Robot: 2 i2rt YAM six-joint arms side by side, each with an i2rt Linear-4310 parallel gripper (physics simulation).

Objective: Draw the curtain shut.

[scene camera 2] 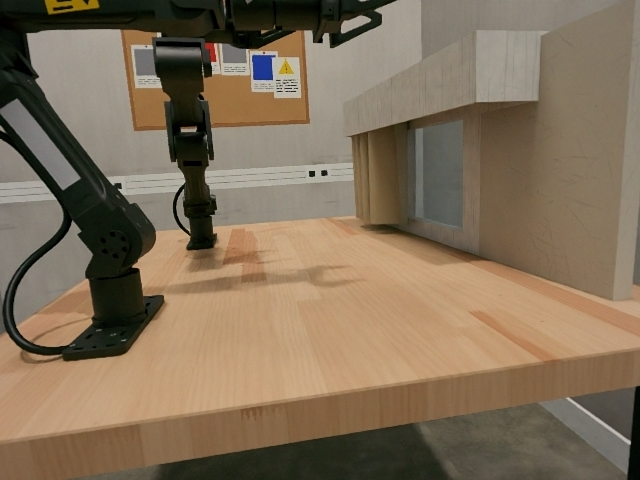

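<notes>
A beige curtain [382, 178] hangs in folds, bunched at the far end of a window [439, 175] under a pale box-shaped valance [418, 93]. The glass nearer the camera is uncovered. My right gripper [388, 9] is open and empty at the top of the picture, high above the table, left of the valance and apart from the curtain. My left gripper [285, 33] is farther left, mostly hidden behind the right arm; part of a finger shows below that arm. It is open, high up and away from the curtain.
The right arm [67, 134] crosses the top of the picture in front of the upright left arm [193, 149]. A beige wall panel [558, 170] stands on the wooden table [361, 330] at the right. A cork board [217, 111] hangs on the back wall.
</notes>
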